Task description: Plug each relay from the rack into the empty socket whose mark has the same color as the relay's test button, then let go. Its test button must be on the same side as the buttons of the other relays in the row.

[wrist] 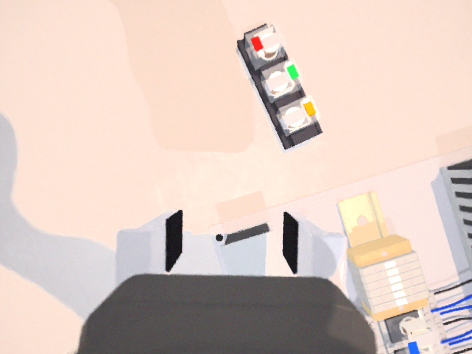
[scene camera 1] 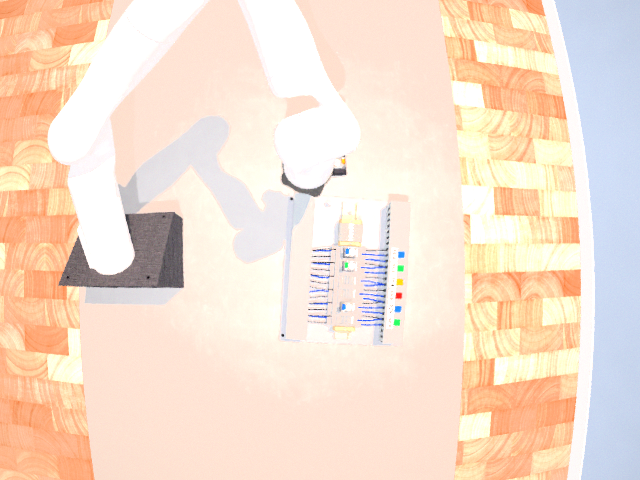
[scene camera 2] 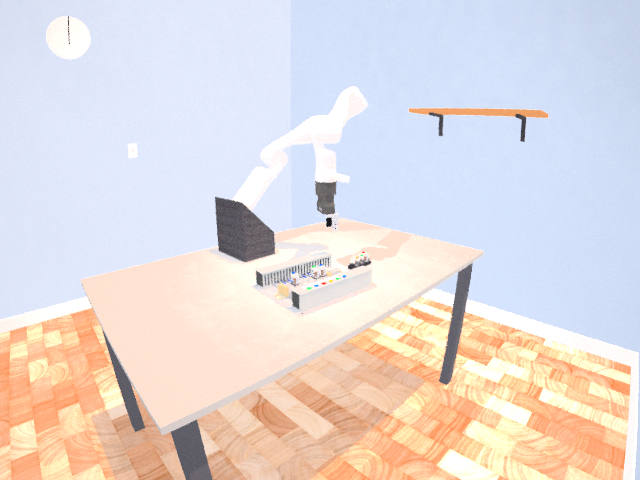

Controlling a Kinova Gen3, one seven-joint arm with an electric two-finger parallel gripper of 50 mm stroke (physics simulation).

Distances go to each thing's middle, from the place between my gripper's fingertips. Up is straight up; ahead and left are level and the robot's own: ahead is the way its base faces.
Scene:
I see the black rack [wrist: 309, 132] 14 cm below my hand, 9 cm to the left of it and 7 cm ahead of it.

